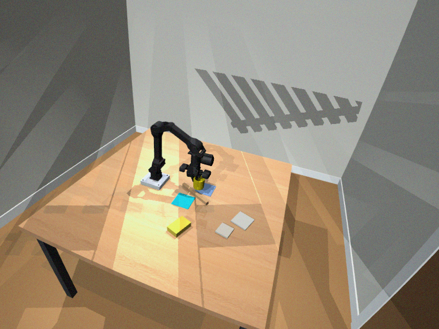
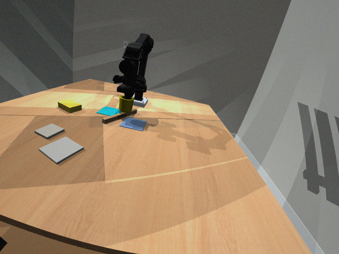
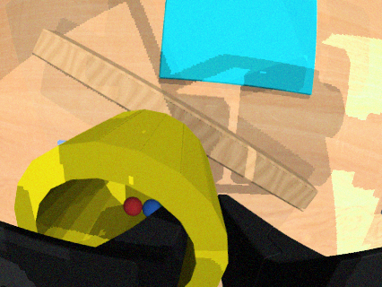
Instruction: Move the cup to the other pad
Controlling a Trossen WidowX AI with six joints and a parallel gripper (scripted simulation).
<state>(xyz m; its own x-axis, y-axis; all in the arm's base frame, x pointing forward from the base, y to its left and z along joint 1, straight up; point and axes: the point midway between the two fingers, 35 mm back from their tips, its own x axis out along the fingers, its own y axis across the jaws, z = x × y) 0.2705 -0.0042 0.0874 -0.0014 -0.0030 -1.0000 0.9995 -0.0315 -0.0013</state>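
Now: the cyan pad 100 mm to the right of my gripper tip, 90 mm below it and 30 mm behind it. The rest, counted from my gripper tip: yellow cup (20 mm ahead); blue marble (20 mm to the left, 20 mm below, 20 mm ahead); red marble (30 mm ahead, 20 mm to the left, 20 mm below).
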